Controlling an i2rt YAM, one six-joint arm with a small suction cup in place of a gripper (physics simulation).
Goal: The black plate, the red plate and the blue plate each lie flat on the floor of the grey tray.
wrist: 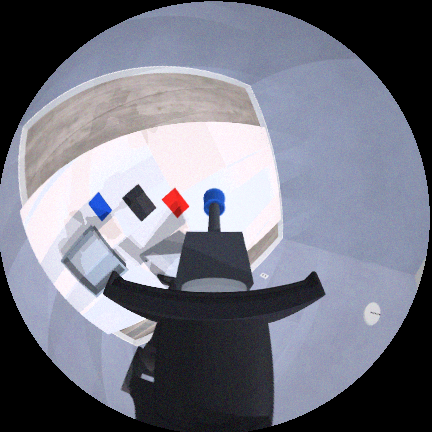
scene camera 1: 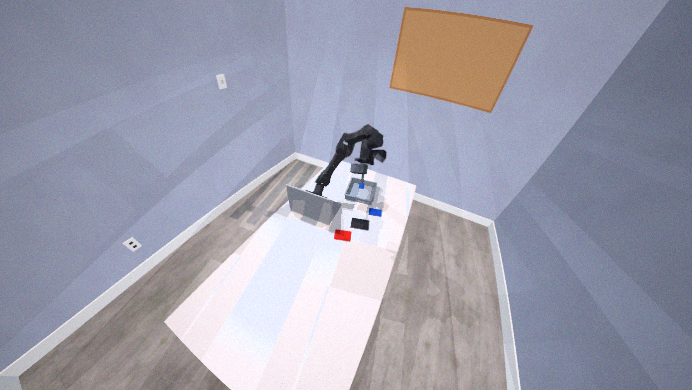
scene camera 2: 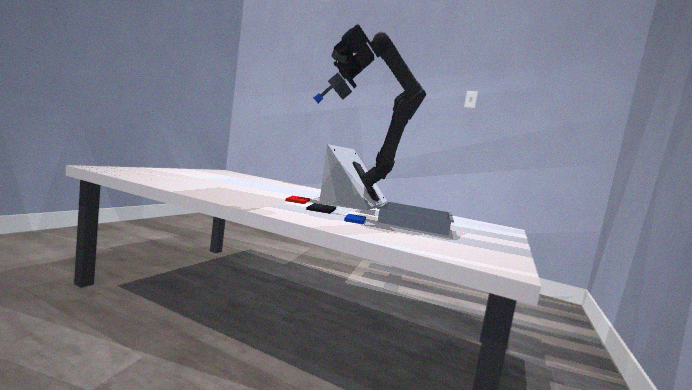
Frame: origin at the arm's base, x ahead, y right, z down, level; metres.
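Seen in the pictures: hand, its tool point: [wrist: 213, 197] [scene camera 1: 361, 188] [scene camera 2: 315, 100]; arm's base, origin of its link: [scene camera 2: 365, 181].
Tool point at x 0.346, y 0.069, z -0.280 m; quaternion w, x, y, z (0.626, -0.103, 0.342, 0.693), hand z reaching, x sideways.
Offsets run from my tool point to a thing's middle. Level surfaces: height alone.
The red plate @(dx -0.046, dy +0.055, dz +0.374 m) [scene camera 1: 342, 235] [scene camera 2: 297, 199] [wrist: 175, 202], the black plate @(dx +0.002, dy -0.092, dz +0.374 m) [scene camera 1: 360, 224] [scene camera 2: 321, 208] [wrist: 139, 202] and the blue plate @(dx +0.043, dy -0.254, dz +0.374 m) [scene camera 1: 375, 212] [scene camera 2: 355, 219] [wrist: 100, 206] lie flat on the table in a row, apart from each other. The black plate is the middle one. The blue plate is nearest the grey tray @(dx -0.146, dy -0.388, dz +0.354 m) [scene camera 1: 346, 196] [scene camera 2: 414, 220] [wrist: 78, 275], outside it. No plate shows inside the tray in scene camera 1 or the wrist view. My suction cup [scene camera 1: 361, 185] [scene camera 2: 318, 98] [wrist: 214, 199], blue-tipped, is high above the table, tilted, with nothing on it.
A grey slanted stand [scene camera 1: 313, 209] [scene camera 2: 345, 180] carries the arm's base on the white table @(dz +0.379 m) [scene camera 1: 280, 300] [scene camera 2: 165, 187] [wrist: 195, 145], beside the row of plates and the tray. The tray has raised walls. The arm [scene camera 2: 397, 120] rises high above the stand.
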